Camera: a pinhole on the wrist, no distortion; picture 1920 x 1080 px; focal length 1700.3 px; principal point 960.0 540.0 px. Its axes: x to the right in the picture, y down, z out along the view. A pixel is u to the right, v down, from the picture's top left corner.
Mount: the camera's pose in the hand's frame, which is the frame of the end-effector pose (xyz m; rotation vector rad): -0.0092 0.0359 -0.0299 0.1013 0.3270 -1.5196
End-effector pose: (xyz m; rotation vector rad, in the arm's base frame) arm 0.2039 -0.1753 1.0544 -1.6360 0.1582 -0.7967
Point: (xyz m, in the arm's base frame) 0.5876 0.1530 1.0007
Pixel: 289 665
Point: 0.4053 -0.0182 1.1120
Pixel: 881 892
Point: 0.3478 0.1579 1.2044
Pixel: 1344 302
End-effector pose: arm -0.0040 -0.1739 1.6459 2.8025 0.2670 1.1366
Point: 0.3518 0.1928 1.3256
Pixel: 1686 608
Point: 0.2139 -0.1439 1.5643
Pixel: 872 1042
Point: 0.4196 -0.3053 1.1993
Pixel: 257 235
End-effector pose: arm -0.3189 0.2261 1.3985 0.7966 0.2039 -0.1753
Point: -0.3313 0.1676 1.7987
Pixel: outside the picture
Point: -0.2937 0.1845 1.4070
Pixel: 1616 981
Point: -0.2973 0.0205 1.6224
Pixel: 568 246
